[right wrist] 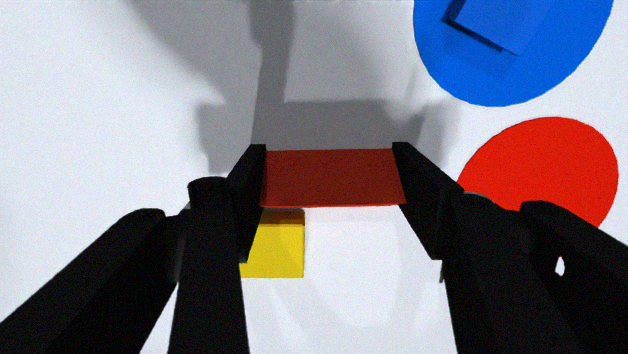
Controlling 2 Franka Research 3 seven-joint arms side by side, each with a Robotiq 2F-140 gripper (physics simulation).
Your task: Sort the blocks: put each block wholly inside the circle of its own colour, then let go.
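Note:
My right gripper (328,167) is shut on a red block (332,177), with one finger on each short end of it. A yellow block (280,250) lies on the table just below the red block in the view, partly hidden by the left-hand finger. The red circle (555,165) is to the right, partly covered by the right-hand finger's linkage. The blue circle (470,80) is at the top right, and a blue block (500,22) shows within it, cut off by the view's top edge. My left gripper and a yellow circle do not show in this view.
The yellow block is very near the left-hand finger of my right gripper. The blue circle with its block lies beyond the red circle. Shadows of the arm and gripper fall on the white table (75,125) at the top and middle.

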